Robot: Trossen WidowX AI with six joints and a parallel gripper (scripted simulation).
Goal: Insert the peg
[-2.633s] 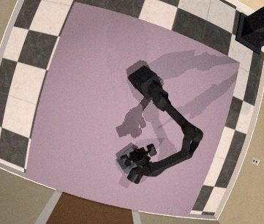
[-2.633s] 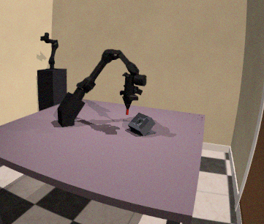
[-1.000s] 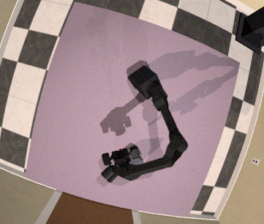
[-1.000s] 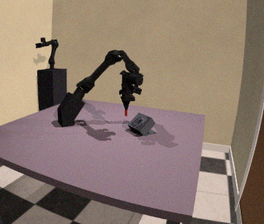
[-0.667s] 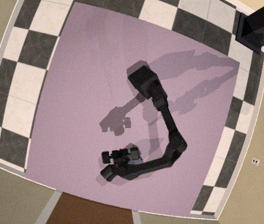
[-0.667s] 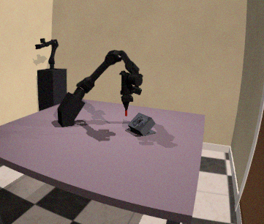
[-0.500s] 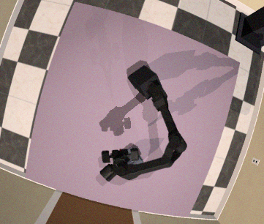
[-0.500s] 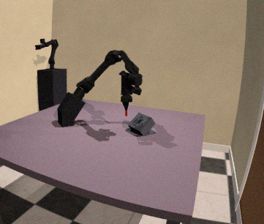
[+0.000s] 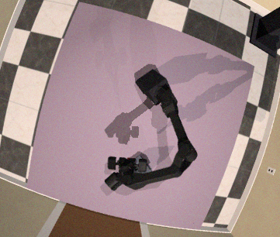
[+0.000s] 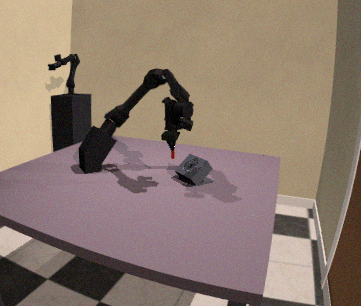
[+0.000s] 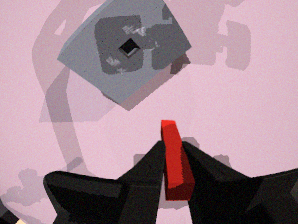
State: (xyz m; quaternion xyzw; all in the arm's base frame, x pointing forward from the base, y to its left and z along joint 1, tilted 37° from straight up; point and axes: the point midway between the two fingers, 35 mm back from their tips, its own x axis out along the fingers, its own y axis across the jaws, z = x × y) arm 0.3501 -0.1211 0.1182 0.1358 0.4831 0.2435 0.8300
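Now: hand 30 mm above the red peg.
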